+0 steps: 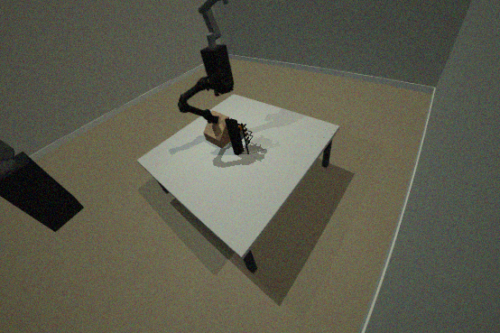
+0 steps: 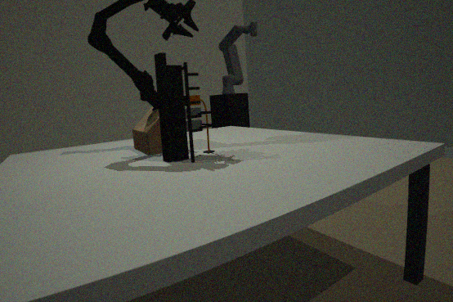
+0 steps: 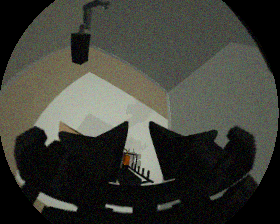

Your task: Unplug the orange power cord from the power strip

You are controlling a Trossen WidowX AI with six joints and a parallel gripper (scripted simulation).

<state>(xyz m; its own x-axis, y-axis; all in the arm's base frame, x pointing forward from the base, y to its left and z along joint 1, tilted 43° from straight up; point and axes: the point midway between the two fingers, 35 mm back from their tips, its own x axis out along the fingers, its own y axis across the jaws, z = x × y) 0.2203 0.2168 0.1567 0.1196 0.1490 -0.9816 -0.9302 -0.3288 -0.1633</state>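
Now: gripper tip 250 mm above the orange plug, 120 mm to the left of it and 100 mm short of it. From my gripper tip the other things lie so: black power strip 300 mm below, 190 mm to the right, 90 mm ahead.
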